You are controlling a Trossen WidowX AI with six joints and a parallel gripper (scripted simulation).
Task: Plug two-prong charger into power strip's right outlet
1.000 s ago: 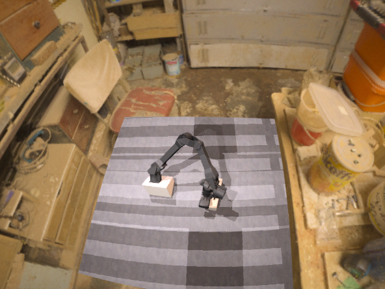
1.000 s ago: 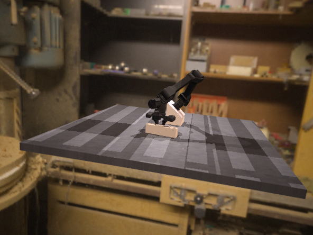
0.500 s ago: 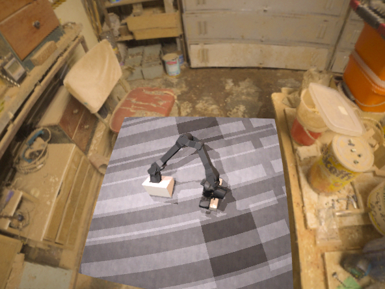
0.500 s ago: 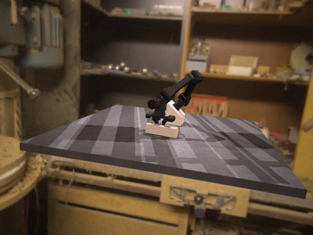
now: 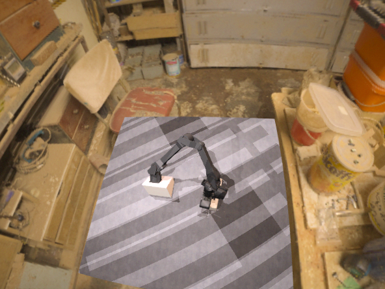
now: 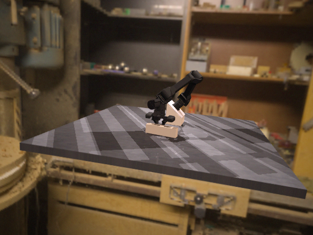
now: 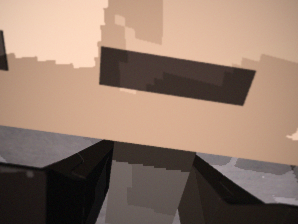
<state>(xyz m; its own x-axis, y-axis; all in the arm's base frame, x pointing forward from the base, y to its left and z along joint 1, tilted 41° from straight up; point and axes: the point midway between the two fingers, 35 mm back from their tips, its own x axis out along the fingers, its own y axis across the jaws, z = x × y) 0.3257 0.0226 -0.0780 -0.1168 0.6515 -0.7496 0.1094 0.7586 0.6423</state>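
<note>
The dark grey rectangular block is 20 mm ahead of my gripper tip and 10 mm above it.
</note>
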